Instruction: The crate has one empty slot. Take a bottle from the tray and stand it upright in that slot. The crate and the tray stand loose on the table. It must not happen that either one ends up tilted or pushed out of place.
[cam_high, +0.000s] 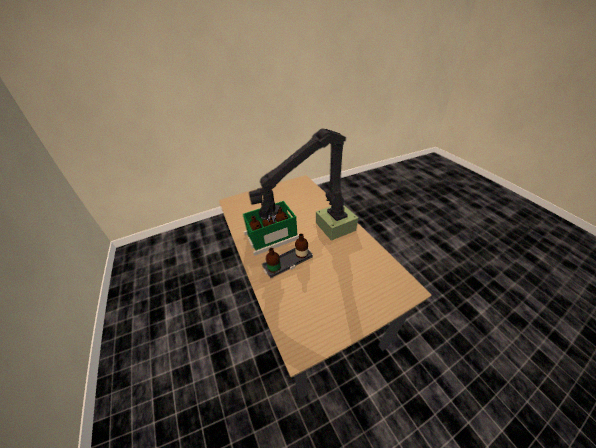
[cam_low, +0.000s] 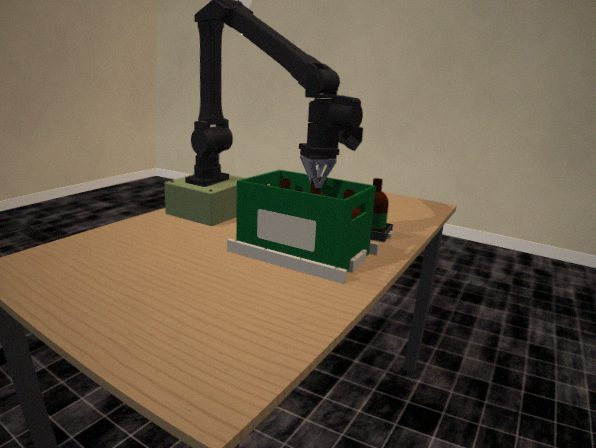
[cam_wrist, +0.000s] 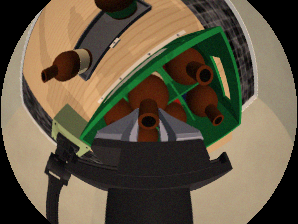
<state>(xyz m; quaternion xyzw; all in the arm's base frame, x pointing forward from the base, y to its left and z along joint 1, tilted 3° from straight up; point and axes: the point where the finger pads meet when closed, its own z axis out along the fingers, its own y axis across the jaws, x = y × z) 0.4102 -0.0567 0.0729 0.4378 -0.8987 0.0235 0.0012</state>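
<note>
Now: hand 6 cm above the brown bottle. Also, from my hand: green crate (4 cm to the right, 8 cm below); then dark tray (1 cm behind, 19 cm to the left, 15 cm below).
</note>
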